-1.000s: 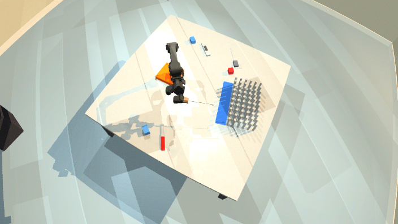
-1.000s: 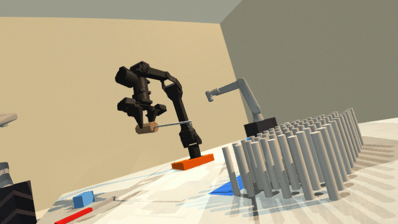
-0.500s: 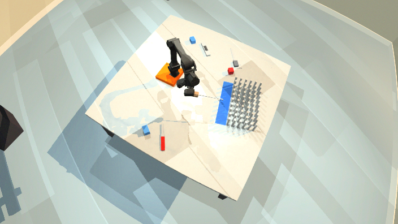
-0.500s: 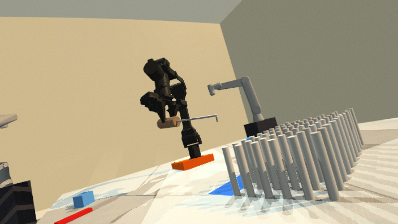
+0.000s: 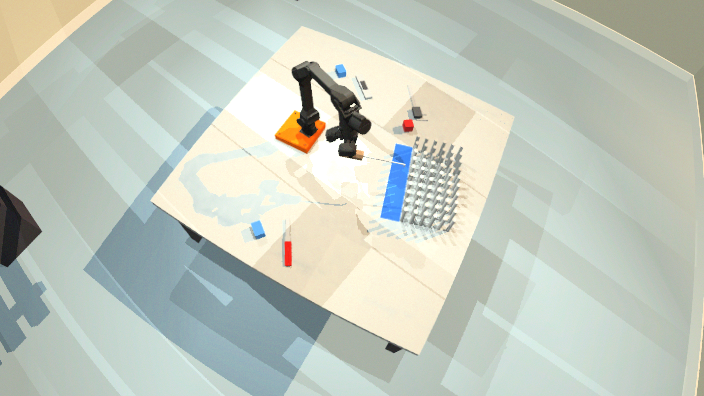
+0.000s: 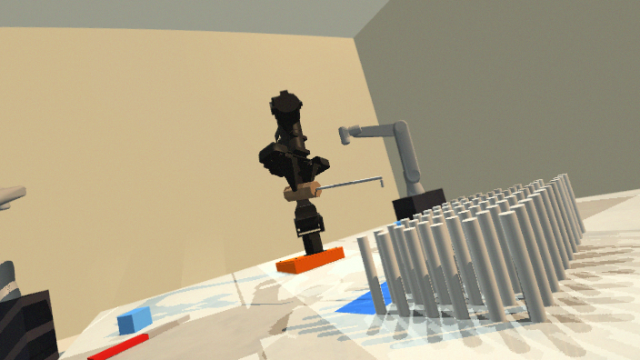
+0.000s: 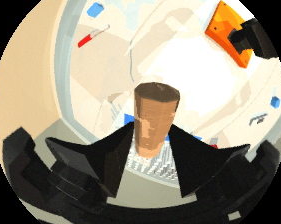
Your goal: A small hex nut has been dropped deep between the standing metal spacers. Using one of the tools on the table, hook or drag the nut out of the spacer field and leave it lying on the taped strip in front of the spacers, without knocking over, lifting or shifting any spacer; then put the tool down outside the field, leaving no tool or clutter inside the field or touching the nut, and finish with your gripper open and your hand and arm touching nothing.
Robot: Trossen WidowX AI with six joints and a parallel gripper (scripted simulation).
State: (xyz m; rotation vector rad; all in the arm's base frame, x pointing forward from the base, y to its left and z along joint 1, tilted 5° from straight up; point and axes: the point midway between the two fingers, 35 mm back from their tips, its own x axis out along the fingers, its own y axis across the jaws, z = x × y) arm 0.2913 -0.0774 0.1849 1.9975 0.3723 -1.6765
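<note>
Right now the blue taped strip is 210 mm below my gripper tip, 170 mm ahead of it and 130 mm to the left of it. The rest, counted from my gripper tip: red-handled tool: 370 mm to the right, 200 mm below, 20 mm behind; then hook tool: 90 mm ahead, 50 mm to the left, 10 mm below; then red block: 400 mm to the left, 190 mm below, 50 mm ahead.
</note>
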